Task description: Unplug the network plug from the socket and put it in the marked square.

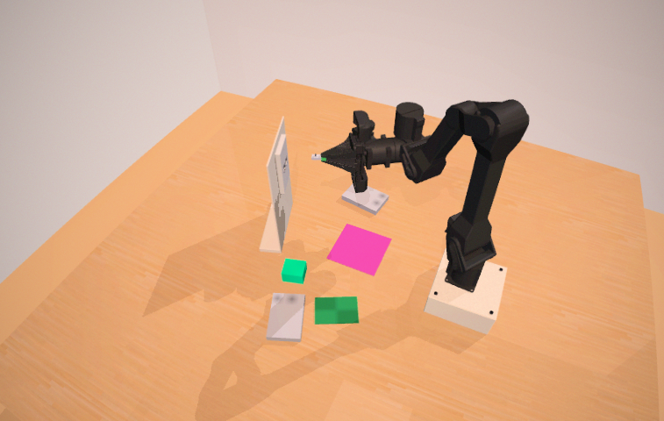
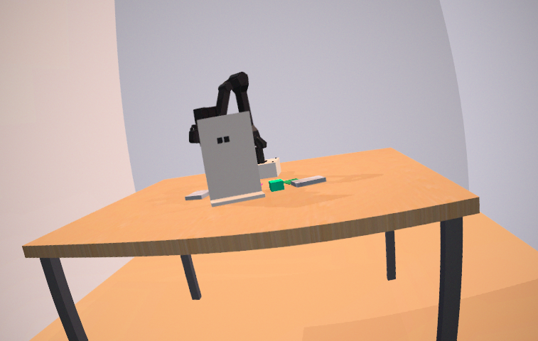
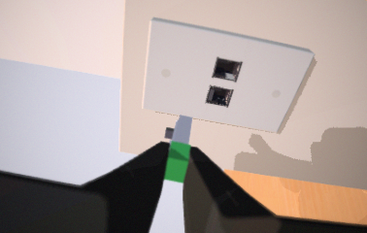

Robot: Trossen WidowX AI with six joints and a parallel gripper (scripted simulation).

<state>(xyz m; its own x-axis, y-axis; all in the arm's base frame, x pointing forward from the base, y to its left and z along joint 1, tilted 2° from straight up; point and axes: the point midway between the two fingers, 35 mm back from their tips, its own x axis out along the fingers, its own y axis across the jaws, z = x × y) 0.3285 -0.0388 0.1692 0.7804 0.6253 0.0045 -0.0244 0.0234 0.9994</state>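
My gripper tip is now 110 mm past the pink marked square, 20 mm to the right of it and 220 mm above it. The rest, counted from my gripper tip: thin grey tab: 10 mm ahead; green plug: 10 mm ahead; upright white panel: 90 mm ahead, 40 mm to the left, 100 mm below.
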